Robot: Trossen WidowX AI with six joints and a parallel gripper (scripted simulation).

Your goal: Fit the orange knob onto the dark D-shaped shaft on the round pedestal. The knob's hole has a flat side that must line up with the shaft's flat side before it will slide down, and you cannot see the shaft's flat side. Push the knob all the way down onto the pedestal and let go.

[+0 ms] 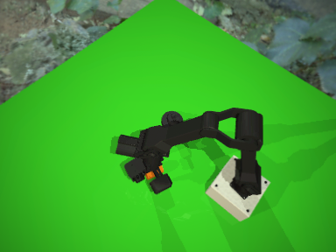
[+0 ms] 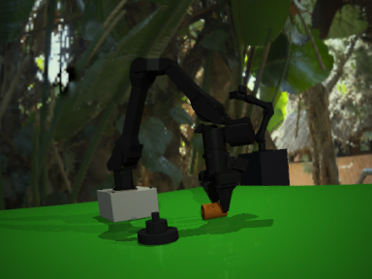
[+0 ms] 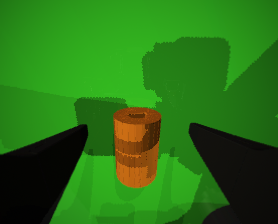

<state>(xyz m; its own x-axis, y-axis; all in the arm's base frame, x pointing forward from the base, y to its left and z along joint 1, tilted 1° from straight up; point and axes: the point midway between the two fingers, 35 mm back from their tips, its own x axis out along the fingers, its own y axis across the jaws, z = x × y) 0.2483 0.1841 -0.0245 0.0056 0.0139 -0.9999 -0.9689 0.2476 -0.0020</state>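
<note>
My gripper tip is 10 mm past the orange knob and 20 mm to the left of it. Also, from my gripper tip: pedestal: 100 mm ahead, 210 mm to the right, 10 mm above.
</note>
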